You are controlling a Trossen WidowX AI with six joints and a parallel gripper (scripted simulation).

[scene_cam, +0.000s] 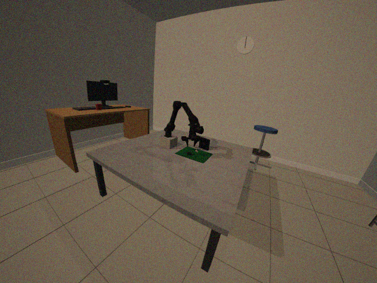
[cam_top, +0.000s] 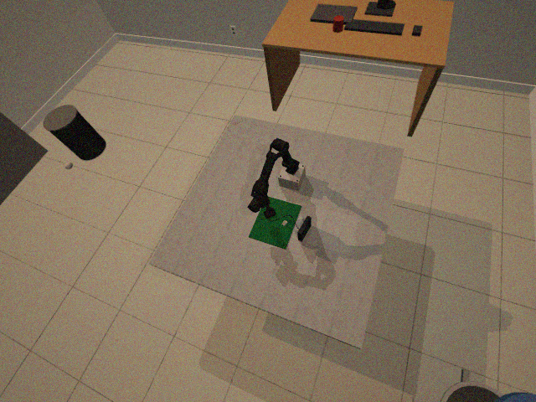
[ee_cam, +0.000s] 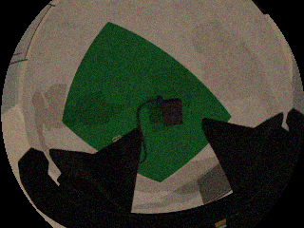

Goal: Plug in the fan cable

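The dark fan plug lies 20 mm behind my gripper tip and 70 mm below it. Round my gripper tip: green board: 10 mm ahead, 60 mm to the left, 100 mm below; then black fan: 20 mm behind, 240 mm to the left, 30 mm below; then pale four-pin header: 10 mm behind, 120 mm to the left, 90 mm below.
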